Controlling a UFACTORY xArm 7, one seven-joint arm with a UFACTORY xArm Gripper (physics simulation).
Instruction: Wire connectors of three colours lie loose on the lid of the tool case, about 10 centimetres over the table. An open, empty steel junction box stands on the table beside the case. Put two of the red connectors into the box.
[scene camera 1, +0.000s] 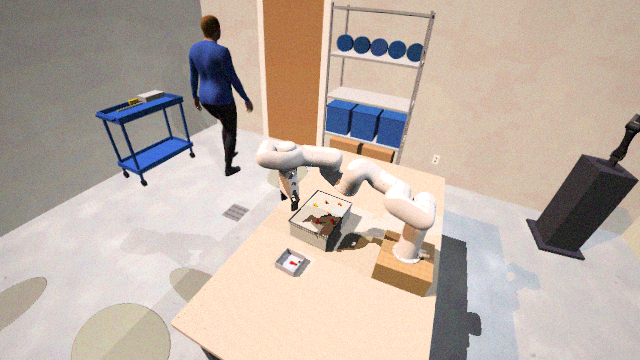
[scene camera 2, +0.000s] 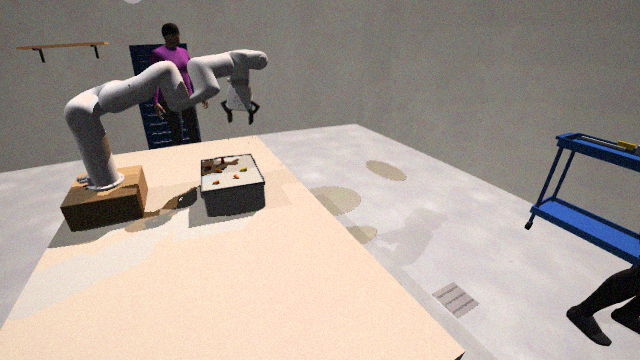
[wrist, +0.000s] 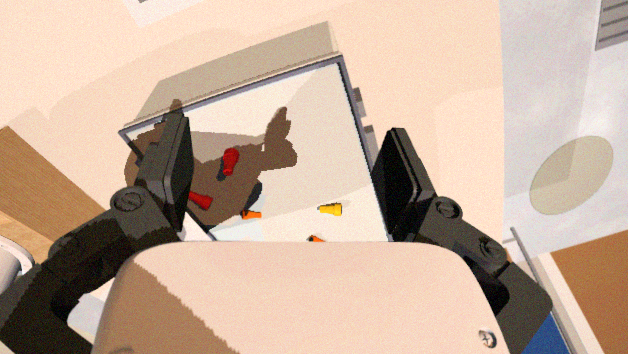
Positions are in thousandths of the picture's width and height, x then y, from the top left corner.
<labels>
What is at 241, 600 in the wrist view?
The gripper.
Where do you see the gripper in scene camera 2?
376, 343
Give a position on a tool case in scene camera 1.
474, 629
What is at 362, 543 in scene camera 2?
A tool case.
</labels>
